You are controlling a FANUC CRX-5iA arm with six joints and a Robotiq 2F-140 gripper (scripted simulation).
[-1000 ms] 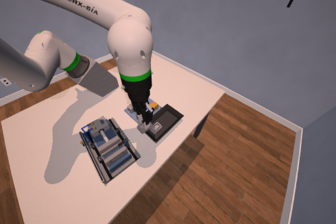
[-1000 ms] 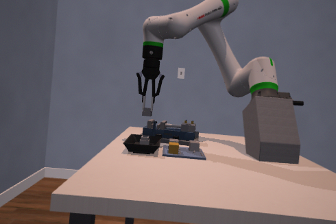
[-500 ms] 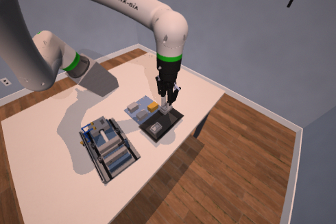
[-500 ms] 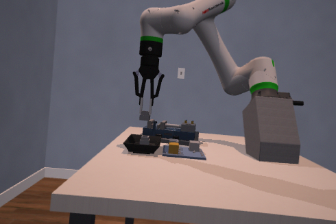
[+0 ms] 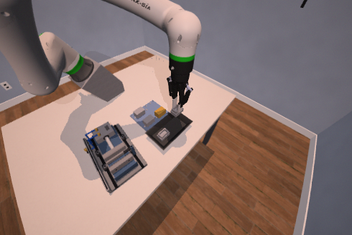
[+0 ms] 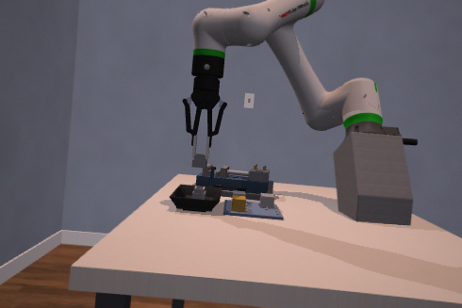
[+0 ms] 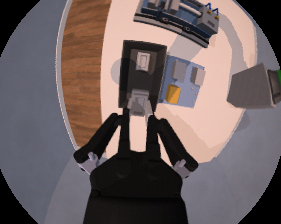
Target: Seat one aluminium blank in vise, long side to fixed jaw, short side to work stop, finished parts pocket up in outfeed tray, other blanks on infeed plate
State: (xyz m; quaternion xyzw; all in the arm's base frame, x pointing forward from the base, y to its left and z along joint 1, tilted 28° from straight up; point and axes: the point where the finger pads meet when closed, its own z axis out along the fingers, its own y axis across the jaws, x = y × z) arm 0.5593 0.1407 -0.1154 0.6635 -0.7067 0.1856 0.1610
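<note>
My hand is 12 cm past the brass blank and 16 cm above it. Also, from my hand: vise: 13 cm behind, 33 cm to the right, 14 cm below.
</note>
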